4 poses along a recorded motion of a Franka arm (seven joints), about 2.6 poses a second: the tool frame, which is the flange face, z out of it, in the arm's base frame.
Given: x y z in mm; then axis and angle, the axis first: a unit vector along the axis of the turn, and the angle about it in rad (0 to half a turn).
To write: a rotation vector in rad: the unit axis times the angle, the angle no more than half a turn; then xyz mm. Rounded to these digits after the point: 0 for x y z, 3 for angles.
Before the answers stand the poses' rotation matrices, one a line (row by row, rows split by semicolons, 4 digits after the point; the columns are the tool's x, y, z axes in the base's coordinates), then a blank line. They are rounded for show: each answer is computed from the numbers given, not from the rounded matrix.
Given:
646, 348, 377, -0.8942, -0.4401, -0.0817, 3.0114
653, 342, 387, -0.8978, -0.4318, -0.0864, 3.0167
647, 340, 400, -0.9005, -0.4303, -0.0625, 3.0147
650, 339, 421, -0.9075, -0.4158, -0.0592, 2.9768
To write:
0.6010 0.7944 0.0884; 0.7732 -0.6058 0.1877; 0.2026 -0.0445 -0.9782
0.6137 0.7831 0.1008; 0.7616 -0.6207 0.1862; 0.2083 -0.0375 -0.9773
0.6234 0.7798 0.0577; 0.7640 -0.6231 0.1675; 0.1666 -0.0604 -0.9842
0.6496 0.7593 0.0385; 0.7399 -0.6430 0.1978; 0.1749 -0.1000 -0.9795

-2.693, -1.325, -0.246, 646, 348, 377
-2.708, -1.303, -0.261, 653, 342, 387
-2.715, -1.297, -0.188, 647, 340, 400
-2.702, -1.238, -0.176, 650, 339, 421

